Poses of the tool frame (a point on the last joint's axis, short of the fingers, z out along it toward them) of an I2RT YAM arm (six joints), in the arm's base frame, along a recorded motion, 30 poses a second.
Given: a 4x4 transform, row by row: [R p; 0 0 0 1], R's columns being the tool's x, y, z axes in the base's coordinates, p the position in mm. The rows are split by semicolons.
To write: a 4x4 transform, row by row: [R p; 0 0 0 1], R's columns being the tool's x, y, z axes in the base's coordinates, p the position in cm. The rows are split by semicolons. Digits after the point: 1 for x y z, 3 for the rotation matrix.
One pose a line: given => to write
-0.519 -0.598 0.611 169; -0.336 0.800 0.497 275; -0.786 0.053 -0.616 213; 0 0 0 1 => -0.519 -0.598 0.611 16.9; -0.336 0.800 0.497 27.5; -0.786 0.053 -0.616 21.3; 0 0 0 1
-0.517 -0.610 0.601 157; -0.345 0.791 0.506 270; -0.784 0.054 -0.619 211; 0 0 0 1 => -0.517 -0.610 0.601 15.7; -0.345 0.791 0.506 27.0; -0.784 0.054 -0.619 21.1; 0 0 0 1
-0.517 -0.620 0.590 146; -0.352 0.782 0.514 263; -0.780 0.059 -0.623 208; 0 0 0 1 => -0.517 -0.620 0.590 14.6; -0.352 0.782 0.514 26.3; -0.780 0.059 -0.623 20.8; 0 0 0 1
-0.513 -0.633 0.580 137; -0.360 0.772 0.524 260; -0.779 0.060 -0.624 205; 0 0 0 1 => -0.513 -0.633 0.580 13.7; -0.360 0.772 0.524 26.0; -0.779 0.060 -0.624 20.5; 0 0 0 1
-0.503 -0.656 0.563 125; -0.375 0.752 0.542 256; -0.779 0.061 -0.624 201; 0 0 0 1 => -0.503 -0.656 0.563 12.5; -0.375 0.752 0.542 25.6; -0.779 0.061 -0.624 20.1; 0 0 0 1
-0.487 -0.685 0.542 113; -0.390 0.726 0.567 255; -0.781 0.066 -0.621 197; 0 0 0 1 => -0.487 -0.685 0.542 11.3; -0.390 0.726 0.567 25.5; -0.781 0.066 -0.621 19.7; 0 0 0 1
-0.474 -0.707 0.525 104; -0.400 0.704 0.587 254; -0.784 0.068 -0.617 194; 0 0 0 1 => -0.474 -0.707 0.525 10.4; -0.400 0.704 0.587 25.4; -0.784 0.068 -0.617 19.4; 0 0 0 1
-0.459 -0.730 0.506 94; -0.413 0.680 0.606 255; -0.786 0.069 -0.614 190; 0 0 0 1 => -0.459 -0.730 0.506 9.4; -0.413 0.680 0.606 25.5; -0.786 0.069 -0.614 19.0; 0 0 0 1
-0.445 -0.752 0.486 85; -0.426 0.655 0.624 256; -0.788 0.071 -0.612 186; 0 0 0 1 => -0.445 -0.752 0.486 8.5; -0.426 0.655 0.624 25.6; -0.788 0.071 -0.612 18.6; 0 0 0 1
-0.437 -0.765 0.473 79; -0.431 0.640 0.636 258; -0.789 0.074 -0.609 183; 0 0 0 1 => -0.437 -0.765 0.473 7.9; -0.431 0.640 0.636 25.8; -0.789 0.074 -0.609 18.3; 0 0 0 1
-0.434 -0.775 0.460 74; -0.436 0.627 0.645 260; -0.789 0.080 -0.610 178; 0 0 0 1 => -0.434 -0.775 0.460 7.4; -0.436 0.627 0.645 26.0; -0.789 0.080 -0.610 17.8; 0 0 0 1
